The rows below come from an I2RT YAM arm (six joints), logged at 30 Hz.
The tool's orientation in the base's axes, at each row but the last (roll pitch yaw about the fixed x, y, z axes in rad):
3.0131 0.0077 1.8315
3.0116 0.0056 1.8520
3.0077 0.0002 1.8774
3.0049 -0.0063 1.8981
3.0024 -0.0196 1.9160
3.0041 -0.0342 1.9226
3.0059 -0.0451 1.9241
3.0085 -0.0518 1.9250
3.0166 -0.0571 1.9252
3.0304 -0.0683 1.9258
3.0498 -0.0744 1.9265
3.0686 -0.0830 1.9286
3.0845 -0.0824 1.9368
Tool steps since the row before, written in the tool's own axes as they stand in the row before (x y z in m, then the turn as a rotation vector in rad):
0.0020 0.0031 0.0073 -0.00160 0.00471 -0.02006
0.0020 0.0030 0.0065 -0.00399 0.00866 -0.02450
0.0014 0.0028 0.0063 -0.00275 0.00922 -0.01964
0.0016 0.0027 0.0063 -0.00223 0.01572 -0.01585
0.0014 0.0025 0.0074 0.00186 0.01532 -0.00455
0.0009 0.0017 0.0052 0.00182 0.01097 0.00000
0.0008 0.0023 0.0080 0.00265 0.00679 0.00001
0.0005 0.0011 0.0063 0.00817 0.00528 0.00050
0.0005 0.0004 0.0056 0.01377 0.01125 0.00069
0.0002 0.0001 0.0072 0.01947 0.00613 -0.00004
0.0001 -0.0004 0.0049 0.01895 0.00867 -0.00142
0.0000 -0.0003 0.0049 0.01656 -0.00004 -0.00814
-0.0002 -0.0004 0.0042 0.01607 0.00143 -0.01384
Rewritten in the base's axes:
0.0034 0.0029 -0.0069 0.00240 -0.00085 0.02051
0.0031 0.0029 -0.0061 0.00627 -0.00219 0.02544
0.0030 0.0024 -0.0059 0.00704 -0.00065 0.02070
0.0028 0.0027 -0.0059 0.01345 0.00209 0.01783
0.0028 0.0026 -0.0070 0.01310 0.00655 0.00667
0.0019 0.0018 -0.0049 0.00959 0.00540 0.00156
0.0028 0.0022 -0.0076 0.00541 0.00477 0.00103
0.0015 0.0014 -0.0061 0.00214 0.00948 0.00063
0.0007 0.0011 -0.0055 0.00579 0.01676 0.00150
0.0006 0.0010 -0.0071 -0.00103 0.02028 0.00205
-0.0001 0.0005 -0.0049 0.00145 0.02052 0.00361
-0.0001 0.0004 -0.0049 -0.00614 0.01461 0.00946
-0.0002 0.0001 -0.0042 -0.00473 0.01411 0.01517

